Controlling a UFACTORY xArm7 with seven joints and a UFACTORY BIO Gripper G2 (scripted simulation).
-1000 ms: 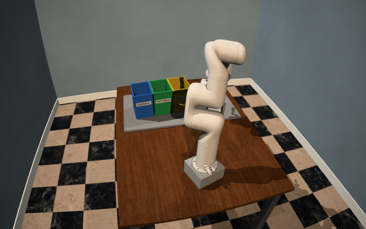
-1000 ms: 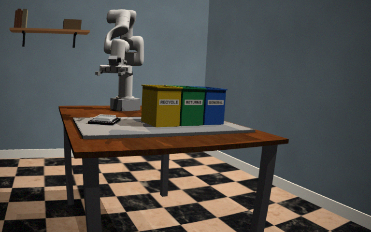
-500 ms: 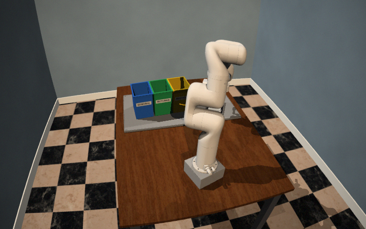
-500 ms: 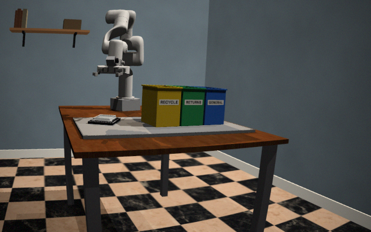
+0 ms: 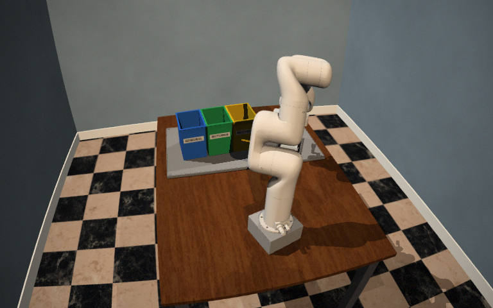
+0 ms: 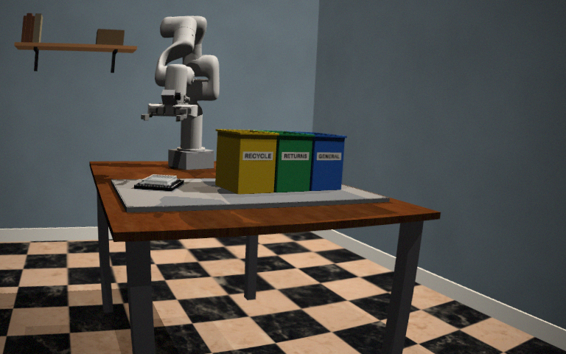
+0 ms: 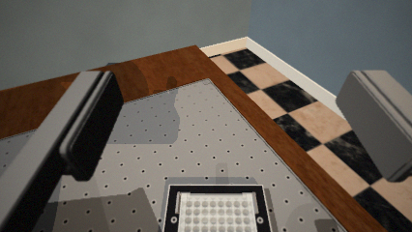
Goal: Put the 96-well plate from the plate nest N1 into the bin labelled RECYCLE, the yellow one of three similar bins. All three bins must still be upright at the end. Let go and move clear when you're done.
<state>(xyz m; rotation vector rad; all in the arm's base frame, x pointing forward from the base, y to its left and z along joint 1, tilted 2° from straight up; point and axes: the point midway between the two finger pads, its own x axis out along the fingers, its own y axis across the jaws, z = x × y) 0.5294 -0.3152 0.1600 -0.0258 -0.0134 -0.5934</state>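
Now: the 96-well plate 19 cm below my hand. Also, from my hand: black plate nest 21 cm below; yellow recycle bin 11 cm ahead, 24 cm to the left, 12 cm below; green returns bin 11 cm ahead, 37 cm to the left, 12 cm below.
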